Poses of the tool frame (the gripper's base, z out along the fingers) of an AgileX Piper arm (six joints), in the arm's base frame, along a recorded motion.
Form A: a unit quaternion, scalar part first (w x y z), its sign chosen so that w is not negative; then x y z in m.
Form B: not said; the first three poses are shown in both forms.
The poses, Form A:
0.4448, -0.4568, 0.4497, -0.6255, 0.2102, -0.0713, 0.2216
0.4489, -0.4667, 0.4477, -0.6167, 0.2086, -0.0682, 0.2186
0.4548, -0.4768, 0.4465, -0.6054, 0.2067, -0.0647, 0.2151
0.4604, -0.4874, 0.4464, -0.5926, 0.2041, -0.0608, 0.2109
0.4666, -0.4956, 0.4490, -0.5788, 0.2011, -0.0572, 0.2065
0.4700, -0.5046, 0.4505, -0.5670, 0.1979, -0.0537, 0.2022
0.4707, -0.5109, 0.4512, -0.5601, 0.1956, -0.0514, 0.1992
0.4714, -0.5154, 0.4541, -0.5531, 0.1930, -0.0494, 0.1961
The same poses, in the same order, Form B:
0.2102, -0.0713, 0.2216, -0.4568, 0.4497, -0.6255, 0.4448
0.2086, -0.0682, 0.2186, -0.4667, 0.4477, -0.6167, 0.4489
0.2067, -0.0647, 0.2151, -0.4768, 0.4465, -0.6054, 0.4548
0.2041, -0.0608, 0.2109, -0.4874, 0.4464, -0.5926, 0.4604
0.2011, -0.0572, 0.2065, -0.4956, 0.4490, -0.5788, 0.4666
0.1979, -0.0537, 0.2022, -0.5046, 0.4505, -0.5670, 0.4700
0.1956, -0.0514, 0.1992, -0.5109, 0.4512, -0.5601, 0.4707
0.1930, -0.0494, 0.1961, -0.5154, 0.4541, -0.5531, 0.4714

